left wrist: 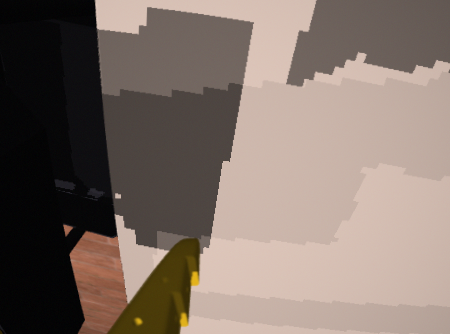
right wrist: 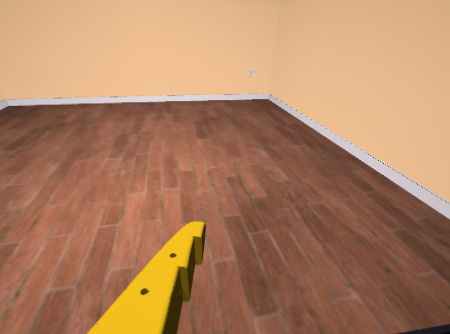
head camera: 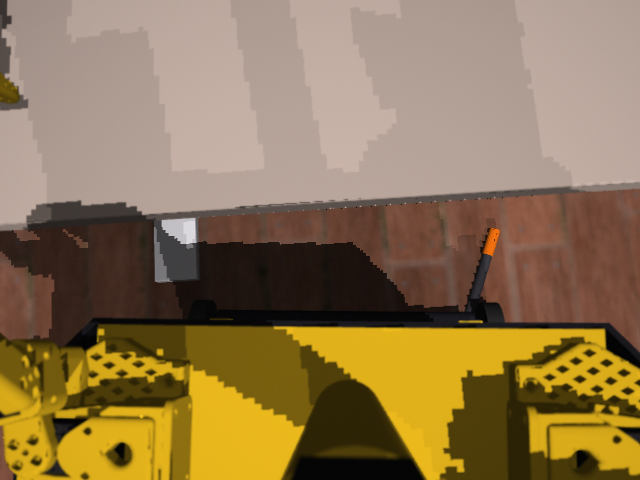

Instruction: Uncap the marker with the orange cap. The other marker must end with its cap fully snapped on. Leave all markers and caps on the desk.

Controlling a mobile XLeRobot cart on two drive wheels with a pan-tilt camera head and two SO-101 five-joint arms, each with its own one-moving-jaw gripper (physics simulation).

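Pixels of known places: left hand at its tool point: [left wrist: 198, 255] [head camera: 11, 92]; right hand at its tool point: [right wrist: 204, 237]; left arm's base at its link origin: [head camera: 87, 430]; right arm's base at its link origin: [head camera: 614, 439].
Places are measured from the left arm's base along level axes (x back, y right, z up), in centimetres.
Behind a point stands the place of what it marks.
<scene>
The marker with the orange cap [head camera: 484, 263] @(z -75.6, x -19.8, y 40.9 cm) is low over the floor in the head view, between the desk's front edge and my cart. Its orange cap [head camera: 491, 241] @(z -75.5, x -23.8, y 42.2 cm) is on the end toward the desk, and its dark body runs back to the cart's front, where its lower end is hidden. The other marker does not show in these views. My left gripper [left wrist: 194, 246] [head camera: 11, 94] is open and empty above the desk [head camera: 206, 129] @(z -5.5, x -20.6, y 5.1 cm) [left wrist: 300, 200] @(z -5.5, x -25.4, y -2.6 cm), at the far left of the head view. My right gripper [right wrist: 200, 230] is open and empty, facing the floor and walls away from the desk.
The desk's front edge crosses the head view. A grey-white block [head camera: 176, 253] shows just below that edge at the left. My yellow cart top [head camera: 232, 382] fills the bottom. Dark bodywork [left wrist: 40, 150] stands at the left of the left wrist view. Shadows cross the desk.
</scene>
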